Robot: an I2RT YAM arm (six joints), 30 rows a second.
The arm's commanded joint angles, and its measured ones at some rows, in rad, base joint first. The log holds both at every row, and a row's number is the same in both.
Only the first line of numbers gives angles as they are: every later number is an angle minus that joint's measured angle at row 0.
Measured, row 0: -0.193, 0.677, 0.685, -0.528, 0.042, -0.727
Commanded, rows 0 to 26: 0.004, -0.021, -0.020, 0.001, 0.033, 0.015; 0.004, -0.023, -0.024, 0.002, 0.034, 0.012; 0.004, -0.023, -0.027, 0.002, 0.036, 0.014; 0.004, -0.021, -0.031, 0.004, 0.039, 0.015; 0.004, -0.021, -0.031, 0.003, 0.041, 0.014; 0.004, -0.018, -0.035, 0.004, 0.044, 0.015; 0.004, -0.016, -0.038, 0.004, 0.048, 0.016; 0.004, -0.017, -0.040, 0.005, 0.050, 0.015; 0.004, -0.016, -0.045, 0.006, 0.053, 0.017; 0.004, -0.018, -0.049, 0.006, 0.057, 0.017; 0.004, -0.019, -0.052, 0.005, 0.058, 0.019; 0.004, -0.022, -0.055, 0.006, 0.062, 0.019; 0.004, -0.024, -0.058, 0.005, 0.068, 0.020; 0.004, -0.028, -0.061, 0.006, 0.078, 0.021; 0.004, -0.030, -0.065, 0.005, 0.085, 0.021; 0.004, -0.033, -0.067, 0.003, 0.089, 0.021; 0.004, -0.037, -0.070, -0.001, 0.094, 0.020; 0.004, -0.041, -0.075, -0.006, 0.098, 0.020; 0.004, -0.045, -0.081, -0.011, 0.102, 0.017; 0.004, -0.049, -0.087, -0.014, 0.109, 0.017; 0.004, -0.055, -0.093, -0.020, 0.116, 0.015; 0.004, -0.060, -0.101, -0.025, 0.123, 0.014; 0.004, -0.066, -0.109, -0.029, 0.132, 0.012; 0.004, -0.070, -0.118, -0.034, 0.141, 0.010; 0.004, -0.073, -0.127, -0.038, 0.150, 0.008; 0.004, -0.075, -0.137, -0.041, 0.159, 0.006; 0.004, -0.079, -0.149, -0.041, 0.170, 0.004
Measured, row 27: 0.000, -0.062, -0.117, -0.029, 0.111, 0.007
